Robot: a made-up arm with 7 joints. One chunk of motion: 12 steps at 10 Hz.
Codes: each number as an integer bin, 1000 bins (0 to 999) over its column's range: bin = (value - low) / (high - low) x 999, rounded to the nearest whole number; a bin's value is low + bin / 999 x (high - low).
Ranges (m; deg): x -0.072..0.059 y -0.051..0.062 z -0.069..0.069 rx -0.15..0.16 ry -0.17..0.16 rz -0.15..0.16
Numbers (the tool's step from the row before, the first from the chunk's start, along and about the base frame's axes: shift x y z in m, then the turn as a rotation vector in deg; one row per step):
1: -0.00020 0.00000 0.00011 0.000 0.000 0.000
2: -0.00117 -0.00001 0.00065 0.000 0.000 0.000
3: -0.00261 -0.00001 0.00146 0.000 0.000 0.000
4: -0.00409 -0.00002 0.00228 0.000 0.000 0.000
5: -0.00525 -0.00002 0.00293 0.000 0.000 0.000
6: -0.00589 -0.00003 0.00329 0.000 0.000 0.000
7: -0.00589 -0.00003 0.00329 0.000 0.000 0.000
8: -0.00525 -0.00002 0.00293 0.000 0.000 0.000
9: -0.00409 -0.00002 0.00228 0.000 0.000 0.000
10: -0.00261 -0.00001 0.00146 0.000 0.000 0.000
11: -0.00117 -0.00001 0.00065 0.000 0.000 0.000
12: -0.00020 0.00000 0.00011 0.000 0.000 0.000
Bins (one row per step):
1: 548 451 500 483 515 483
2: 540 451 504 483 515 483
3: 529 451 510 483 515 483
4: 518 451 516 483 515 483
5: 509 451 521 483 515 483
6: 504 451 523 483 515 483
7: 504 451 523 483 515 483
8: 509 451 521 483 515 483
9: 518 451 516 483 515 483
10: 529 451 510 483 515 483
11: 540 451 504 483 515 483
12: 548 451 500 483 515 483

